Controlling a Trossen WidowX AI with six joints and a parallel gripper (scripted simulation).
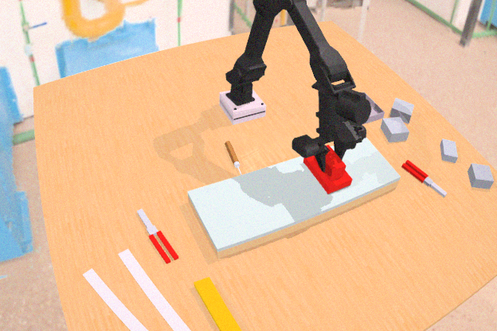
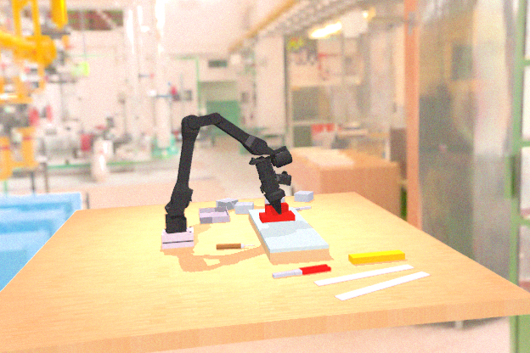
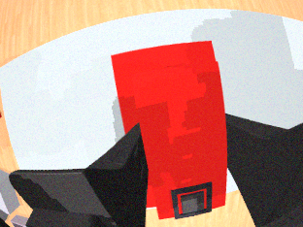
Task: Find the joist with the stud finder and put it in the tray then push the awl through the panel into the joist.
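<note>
The lilac tray lies 18 cm behind my gripper tip, 29 cm to the left of it and 5 cm below it. From my gripper tip the other things lie so: awl: 19 cm behind, 15 cm to the right, 6 cm below; red stud finder: 2 cm behind, 2 cm above; yellow strip: 15 cm ahead, 42 cm to the right, 6 cm below.
</note>
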